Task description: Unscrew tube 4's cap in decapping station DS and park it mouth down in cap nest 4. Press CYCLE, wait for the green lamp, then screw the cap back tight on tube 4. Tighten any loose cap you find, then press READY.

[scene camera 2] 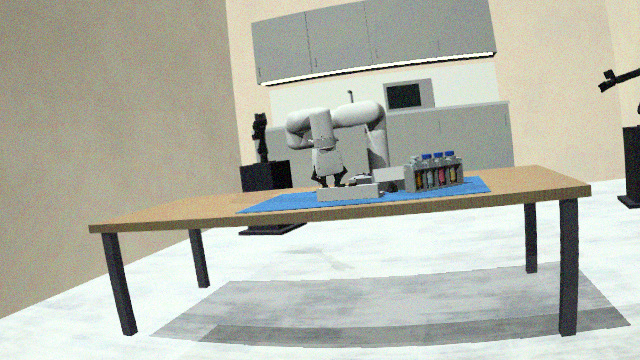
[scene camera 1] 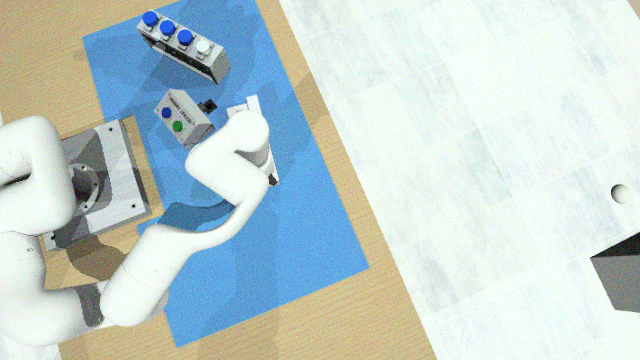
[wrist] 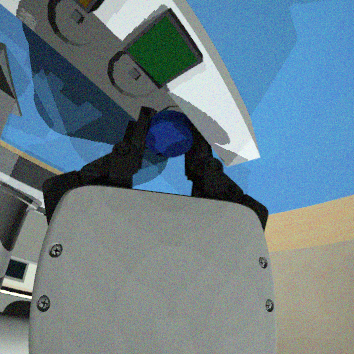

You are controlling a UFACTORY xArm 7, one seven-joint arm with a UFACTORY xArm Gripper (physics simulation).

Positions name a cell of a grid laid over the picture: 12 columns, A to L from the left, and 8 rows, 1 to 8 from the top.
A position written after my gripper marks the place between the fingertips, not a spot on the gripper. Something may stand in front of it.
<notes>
In view: my gripper (scene camera 2: G5).
My gripper also shows in the wrist view (wrist: F3).
</notes>
